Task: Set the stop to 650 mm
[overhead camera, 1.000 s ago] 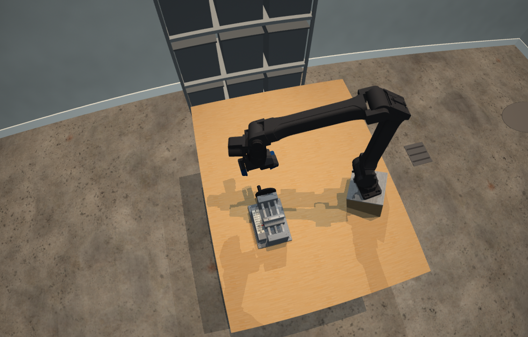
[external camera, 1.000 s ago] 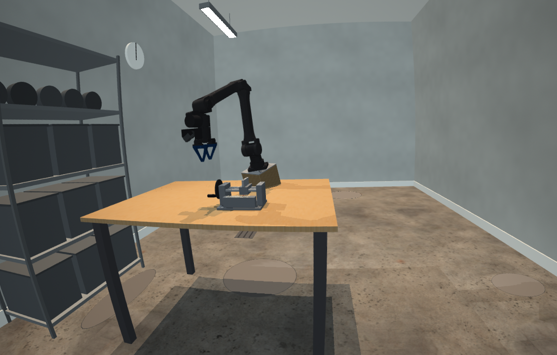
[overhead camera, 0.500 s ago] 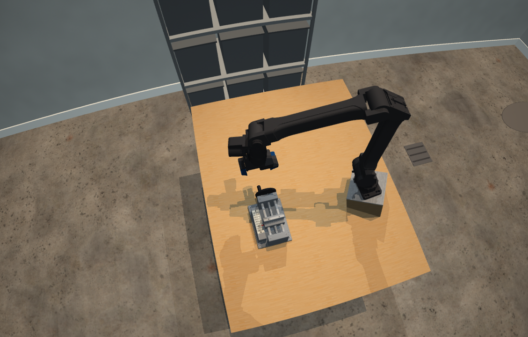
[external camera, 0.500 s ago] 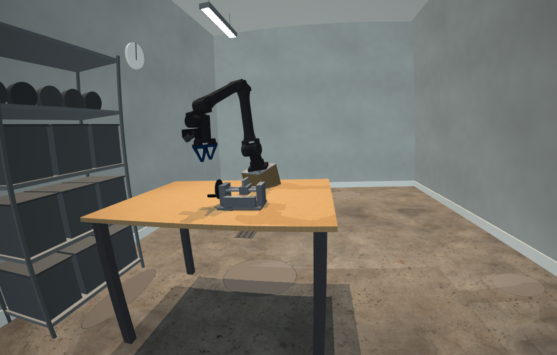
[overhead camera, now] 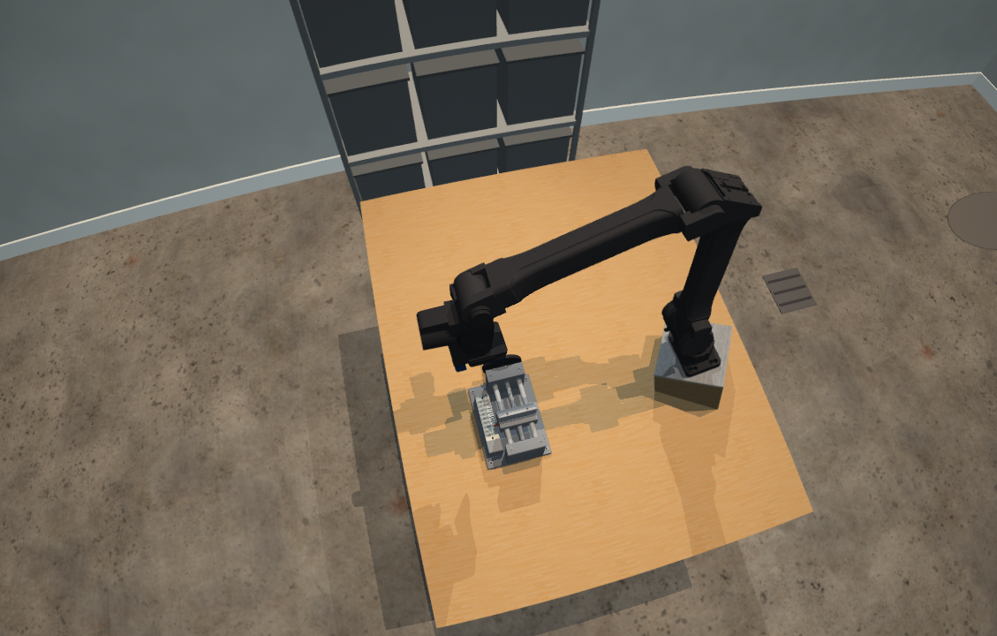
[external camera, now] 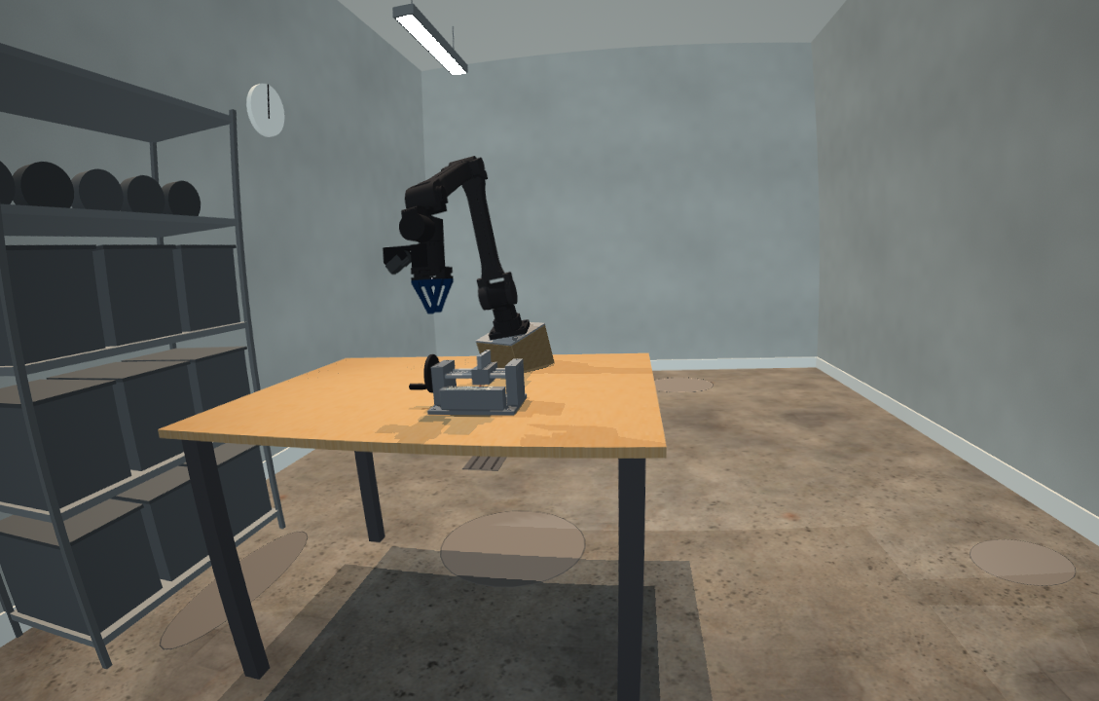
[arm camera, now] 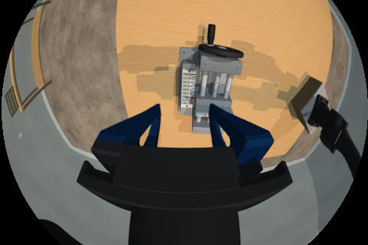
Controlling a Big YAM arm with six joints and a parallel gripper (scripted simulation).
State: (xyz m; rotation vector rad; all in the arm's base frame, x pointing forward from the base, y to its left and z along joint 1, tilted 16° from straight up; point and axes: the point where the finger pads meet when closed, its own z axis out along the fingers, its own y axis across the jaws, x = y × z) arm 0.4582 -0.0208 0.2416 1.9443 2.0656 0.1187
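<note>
Right now the black handwheel is 50 mm behind my hand, 60 mm to the right of it and 180 mm below it. The rest, counted from my hand: grey stop fixture 50 mm behind, 90 mm to the left, 140 mm below; then handwheel handle 50 mm behind, 70 mm to the right, 190 mm below.
</note>
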